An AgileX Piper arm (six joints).
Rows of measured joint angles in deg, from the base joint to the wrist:
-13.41, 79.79, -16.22, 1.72, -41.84, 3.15
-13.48, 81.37, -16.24, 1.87, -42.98, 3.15
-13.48, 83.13, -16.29, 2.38, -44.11, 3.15
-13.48, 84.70, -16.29, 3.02, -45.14, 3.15
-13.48, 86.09, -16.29, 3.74, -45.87, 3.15
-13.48, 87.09, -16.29, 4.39, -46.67, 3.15
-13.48, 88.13, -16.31, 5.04, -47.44, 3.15
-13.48, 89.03, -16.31, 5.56, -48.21, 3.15
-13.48, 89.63, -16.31, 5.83, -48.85, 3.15
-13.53, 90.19, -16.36, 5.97, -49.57, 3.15
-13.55, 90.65, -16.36, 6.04, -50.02, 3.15
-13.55, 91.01, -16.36, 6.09, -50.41, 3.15
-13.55, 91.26, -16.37, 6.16, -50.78, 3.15
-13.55, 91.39, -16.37, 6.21, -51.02, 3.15
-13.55, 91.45, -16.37, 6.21, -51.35, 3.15
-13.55, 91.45, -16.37, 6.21, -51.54, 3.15
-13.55, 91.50, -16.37, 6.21, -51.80, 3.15
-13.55, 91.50, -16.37, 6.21, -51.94, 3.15
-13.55, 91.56, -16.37, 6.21, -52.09, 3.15
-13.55, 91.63, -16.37, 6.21, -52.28, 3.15
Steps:
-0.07, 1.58, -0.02, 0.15, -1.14, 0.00
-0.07, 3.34, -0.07, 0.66, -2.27, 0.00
-0.07, 4.91, -0.07, 1.30, -3.30, 0.00
-0.07, 6.30, -0.07, 2.02, -4.03, 0.00
-0.07, 7.30, -0.07, 2.67, -4.83, 0.00
-0.07, 8.34, -0.09, 3.32, -5.60, 0.00
-0.07, 9.24, -0.09, 3.84, -6.37, 0.00
-0.07, 9.84, -0.09, 4.11, -7.01, 0.00
-0.12, 10.40, -0.14, 4.25, -7.73, 0.00
-0.14, 10.86, -0.14, 4.32, -8.18, 0.00
-0.14, 11.22, -0.14, 4.37, -8.57, 0.00
-0.14, 11.47, -0.15, 4.44, -8.94, 0.00
-0.14, 11.60, -0.15, 4.49, -9.18, 0.00
-0.14, 11.66, -0.15, 4.49, -9.51, 0.00
-0.14, 11.66, -0.15, 4.49, -9.70, 0.00
-0.14, 11.71, -0.15, 4.49, -9.96, 0.00
-0.14, 11.71, -0.15, 4.49, -10.10, 0.00
-0.14, 11.77, -0.15, 4.49, -10.25, 0.00
-0.14, 11.84, -0.15, 4.49, -10.44, 0.00

